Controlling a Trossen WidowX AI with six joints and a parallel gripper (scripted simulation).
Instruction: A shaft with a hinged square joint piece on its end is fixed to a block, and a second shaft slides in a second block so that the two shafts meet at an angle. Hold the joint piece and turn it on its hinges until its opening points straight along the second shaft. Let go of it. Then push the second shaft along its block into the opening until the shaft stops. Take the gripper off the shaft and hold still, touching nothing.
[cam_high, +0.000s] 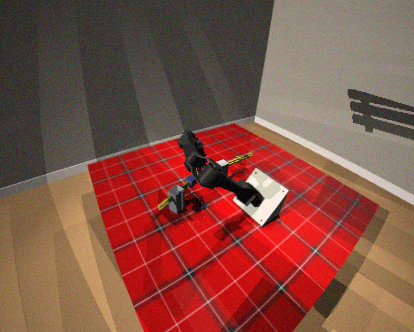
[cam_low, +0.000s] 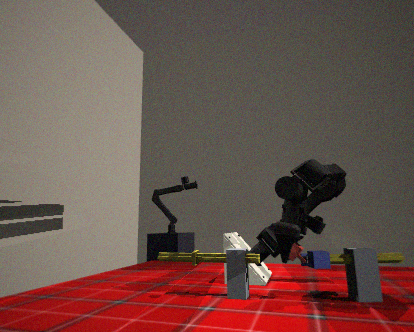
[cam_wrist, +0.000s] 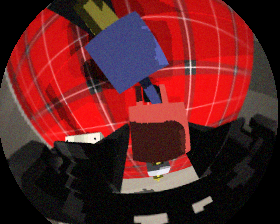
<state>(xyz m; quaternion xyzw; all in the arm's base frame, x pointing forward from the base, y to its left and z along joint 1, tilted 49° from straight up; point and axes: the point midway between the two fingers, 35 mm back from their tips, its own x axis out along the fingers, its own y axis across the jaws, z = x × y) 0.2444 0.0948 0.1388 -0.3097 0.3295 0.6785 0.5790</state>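
My gripper tip is 20 mm to the right of the red square joint piece and 30 mm below it.
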